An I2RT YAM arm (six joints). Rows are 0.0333 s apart.
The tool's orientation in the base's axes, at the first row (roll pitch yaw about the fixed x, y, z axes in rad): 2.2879 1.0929 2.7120
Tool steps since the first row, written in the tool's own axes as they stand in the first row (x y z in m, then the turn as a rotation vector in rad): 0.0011 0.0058 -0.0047 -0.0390 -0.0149 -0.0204; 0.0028 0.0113 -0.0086 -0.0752 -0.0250 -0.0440; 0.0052 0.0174 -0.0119 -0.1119 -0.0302 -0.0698; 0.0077 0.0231 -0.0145 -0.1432 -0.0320 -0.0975
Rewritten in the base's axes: -0.0064 0.0032 0.0025 0.0041 -0.0295 0.0356; -0.0122 0.0066 0.0040 0.0027 -0.0558 0.0714; -0.0180 0.0110 0.0050 -0.0020 -0.0788 0.1100; -0.0232 0.0153 0.0056 -0.0117 -0.0986 0.1455
